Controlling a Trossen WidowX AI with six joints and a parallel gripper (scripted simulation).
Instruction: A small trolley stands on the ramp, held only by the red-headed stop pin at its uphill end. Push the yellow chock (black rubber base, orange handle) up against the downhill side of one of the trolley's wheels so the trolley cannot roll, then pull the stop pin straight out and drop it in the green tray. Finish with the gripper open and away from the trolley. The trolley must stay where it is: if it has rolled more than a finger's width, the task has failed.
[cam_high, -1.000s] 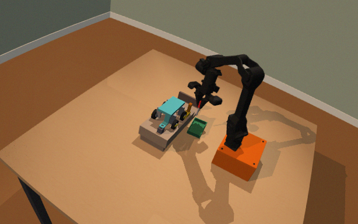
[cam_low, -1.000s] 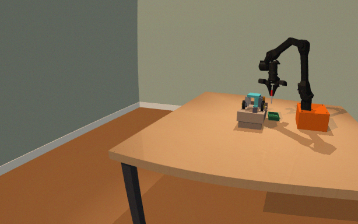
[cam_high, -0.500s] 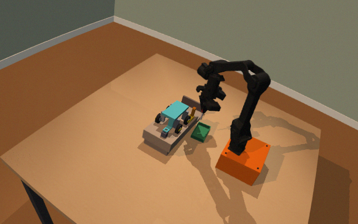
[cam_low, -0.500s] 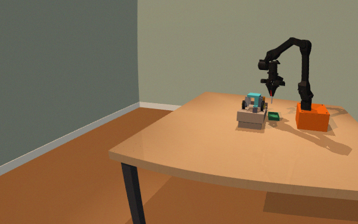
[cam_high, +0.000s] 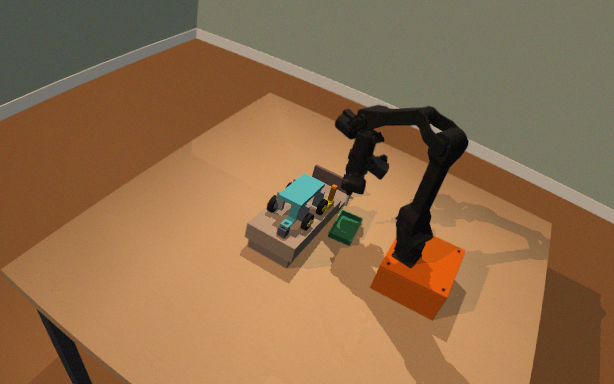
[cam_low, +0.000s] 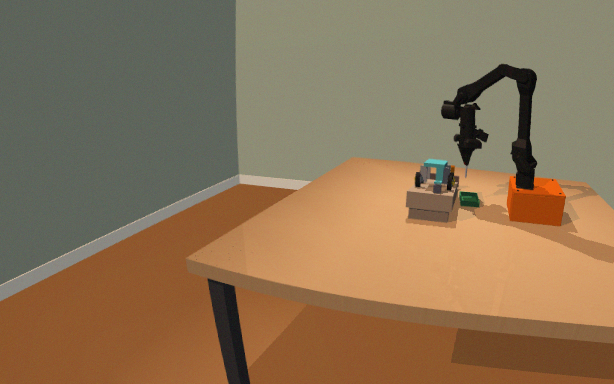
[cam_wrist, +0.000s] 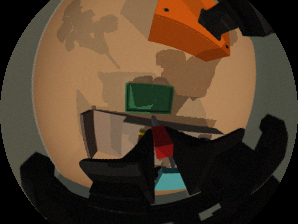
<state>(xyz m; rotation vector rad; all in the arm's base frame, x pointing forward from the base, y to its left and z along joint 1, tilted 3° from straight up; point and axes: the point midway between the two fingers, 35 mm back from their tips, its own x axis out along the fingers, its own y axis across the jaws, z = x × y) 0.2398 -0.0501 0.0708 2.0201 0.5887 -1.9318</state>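
Now: gripper tip 14 cm above the green tray and 2 cm past it. Round my gripper tip: teal-topped trolley 12 cm to the left, 8 cm ahead, 2 cm below; yellow chock 5 cm below, 5 cm ahead, 2 cm to the left; red-headed stop pin right at my gripper tip.
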